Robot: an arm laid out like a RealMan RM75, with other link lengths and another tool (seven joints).
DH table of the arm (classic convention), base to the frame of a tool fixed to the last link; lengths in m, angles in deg. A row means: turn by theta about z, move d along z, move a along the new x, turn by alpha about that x. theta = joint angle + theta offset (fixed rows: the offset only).
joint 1: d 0.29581  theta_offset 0  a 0  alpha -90
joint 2: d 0  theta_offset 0  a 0  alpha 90
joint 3: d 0.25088  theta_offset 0  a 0  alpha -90
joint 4: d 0  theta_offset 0  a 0  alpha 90
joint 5: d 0.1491  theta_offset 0  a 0  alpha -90
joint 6: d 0  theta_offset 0  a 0  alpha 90
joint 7: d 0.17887  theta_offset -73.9  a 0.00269  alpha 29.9
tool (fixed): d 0.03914  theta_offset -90  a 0  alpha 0
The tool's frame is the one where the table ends.
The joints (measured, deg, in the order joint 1, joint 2, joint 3, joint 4, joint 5, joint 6, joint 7), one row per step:
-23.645, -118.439, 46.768, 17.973, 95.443, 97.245, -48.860
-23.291, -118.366, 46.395, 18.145, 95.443, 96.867, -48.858
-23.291, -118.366, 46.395, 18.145, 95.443, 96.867, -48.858
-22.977, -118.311, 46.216, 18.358, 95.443, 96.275, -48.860
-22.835, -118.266, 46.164, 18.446, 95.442, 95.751, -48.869
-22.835, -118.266, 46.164, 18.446, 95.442, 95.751, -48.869
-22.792, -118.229, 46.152, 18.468, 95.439, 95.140, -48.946
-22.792, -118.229, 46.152, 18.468, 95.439, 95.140, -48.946
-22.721, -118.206, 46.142, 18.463, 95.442, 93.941, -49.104
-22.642, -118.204, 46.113, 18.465, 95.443, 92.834, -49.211
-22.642, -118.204, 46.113, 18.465, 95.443, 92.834, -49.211
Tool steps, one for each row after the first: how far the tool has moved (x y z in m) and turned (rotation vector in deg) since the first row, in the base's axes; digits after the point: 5 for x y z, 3 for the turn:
-0.00304, 0.00118, 0.00113, 0.544, 0.284, 0.669
-0.00304, 0.00118, 0.00113, 0.544, 0.284, 0.669
-0.00639, 0.00242, 0.00157, 1.009, 0.787, 1.325
-0.00874, 0.00348, 0.00154, 1.268, 1.213, 1.788
-0.00874, 0.00348, 0.00154, 1.268, 1.213, 1.788
-0.01087, 0.00479, 0.00119, 1.438, 1.646, 2.279
-0.01087, 0.00479, 0.00119, 1.438, 1.646, 2.279
-0.01480, 0.00710, 0.00016, 1.701, 2.432, 3.256
-0.01845, 0.00919, -0.00076, 1.982, 3.150, 4.152
-0.01845, 0.00919, -0.00076, 1.982, 3.150, 4.152

